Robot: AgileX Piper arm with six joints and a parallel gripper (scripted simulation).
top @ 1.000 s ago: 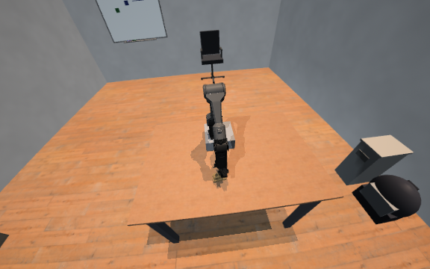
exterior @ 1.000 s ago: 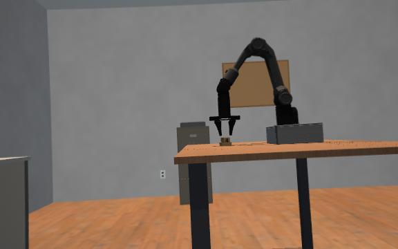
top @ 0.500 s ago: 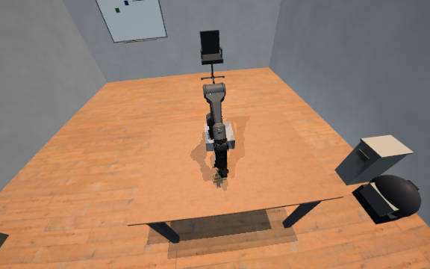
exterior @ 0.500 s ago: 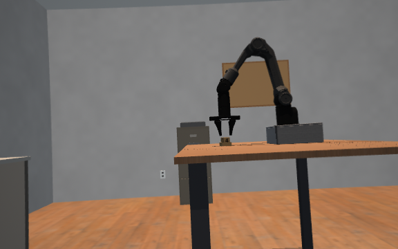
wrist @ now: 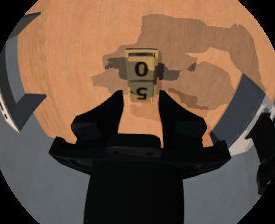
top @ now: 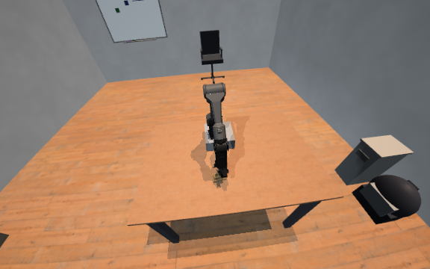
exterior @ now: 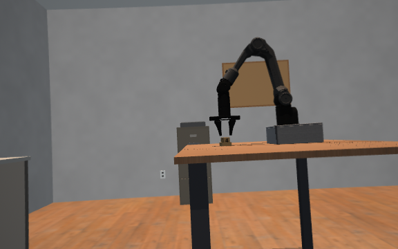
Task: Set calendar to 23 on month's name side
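My hand is 40 mm above the tan calendar tray and 20 mm to the left of it. Round my hand: tan calendar cube: 30 mm to the right, 30 mm below.
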